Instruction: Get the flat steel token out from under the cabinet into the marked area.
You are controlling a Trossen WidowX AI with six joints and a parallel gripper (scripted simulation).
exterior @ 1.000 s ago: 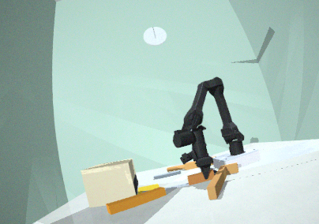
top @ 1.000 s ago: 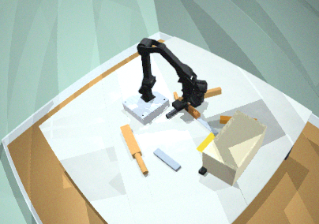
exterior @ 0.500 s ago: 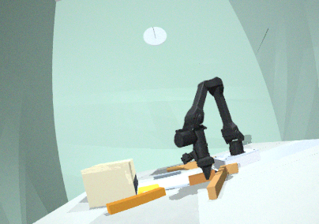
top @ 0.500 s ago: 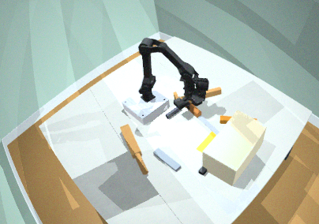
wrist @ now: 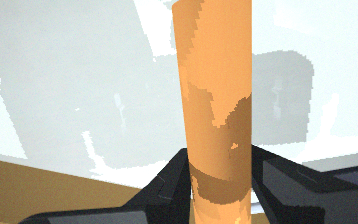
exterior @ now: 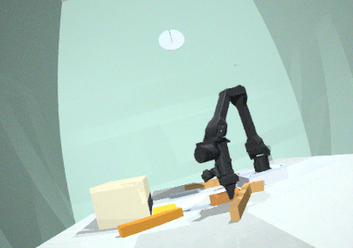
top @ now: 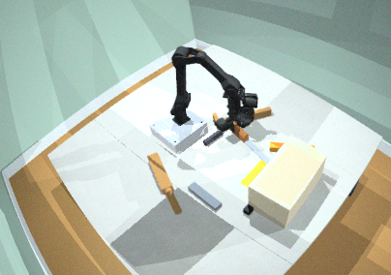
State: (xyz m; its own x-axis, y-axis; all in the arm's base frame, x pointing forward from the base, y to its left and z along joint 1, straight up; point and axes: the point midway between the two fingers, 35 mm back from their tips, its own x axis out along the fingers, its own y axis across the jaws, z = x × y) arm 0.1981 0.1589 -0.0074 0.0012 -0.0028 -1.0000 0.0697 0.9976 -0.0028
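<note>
My gripper tip is now 270 mm short of the orange bar, 110 mm to the right of it and 10 mm below it. Round my gripper tip: orange paddle 420 mm to the right, 50 mm ahead, 10 mm above; grey flat bar 320 mm to the right, 180 mm ahead.
</note>
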